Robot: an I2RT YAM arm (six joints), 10 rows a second.
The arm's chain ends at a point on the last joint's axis. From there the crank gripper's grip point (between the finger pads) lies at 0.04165 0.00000 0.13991 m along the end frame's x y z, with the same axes.
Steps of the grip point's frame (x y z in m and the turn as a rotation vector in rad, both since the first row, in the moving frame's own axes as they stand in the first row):
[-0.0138, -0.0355, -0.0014, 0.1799, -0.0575, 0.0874]
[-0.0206, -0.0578, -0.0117, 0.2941, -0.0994, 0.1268]
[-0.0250, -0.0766, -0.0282, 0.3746, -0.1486, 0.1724]
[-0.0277, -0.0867, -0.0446, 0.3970, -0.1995, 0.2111]
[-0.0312, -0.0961, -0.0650, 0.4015, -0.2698, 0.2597]
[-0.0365, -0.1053, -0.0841, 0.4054, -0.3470, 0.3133]
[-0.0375, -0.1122, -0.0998, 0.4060, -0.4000, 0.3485]
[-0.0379, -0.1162, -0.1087, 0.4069, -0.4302, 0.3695]
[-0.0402, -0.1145, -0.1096, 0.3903, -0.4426, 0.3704]
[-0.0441, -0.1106, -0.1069, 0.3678, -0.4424, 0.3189]
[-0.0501, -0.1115, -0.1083, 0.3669, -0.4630, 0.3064]
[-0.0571, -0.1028, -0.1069, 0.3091, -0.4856, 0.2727]
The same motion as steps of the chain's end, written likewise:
[-0.0067, -0.0136, -0.0016, 0.1799, -0.0575, 0.0874]
[-0.0090, -0.0211, -0.0099, 0.2941, -0.0994, 0.1268]
[-0.0083, -0.0299, -0.0243, 0.3746, -0.1486, 0.1724]
[-0.0049, -0.0373, -0.0408, 0.3970, -0.1995, 0.2111]
[0.0004, -0.0460, -0.0618, 0.4015, -0.2698, 0.2597]
[0.0048, -0.0542, -0.0809, 0.4054, -0.3470, 0.3133]
[0.0105, -0.0603, -0.0962, 0.4060, -0.4000, 0.3485]
[0.0139, -0.0638, -0.1047, 0.4069, -0.4302, 0.3695]
[0.0138, -0.0639, -0.1061, 0.3903, -0.4426, 0.3704]
[0.0115, -0.0623, -0.1040, 0.3678, -0.4424, 0.3189]
[0.0086, -0.0627, -0.1049, 0.3669, -0.4630, 0.3064]
[0.0069, -0.0610, -0.1051, 0.3091, -0.4856, 0.2727]

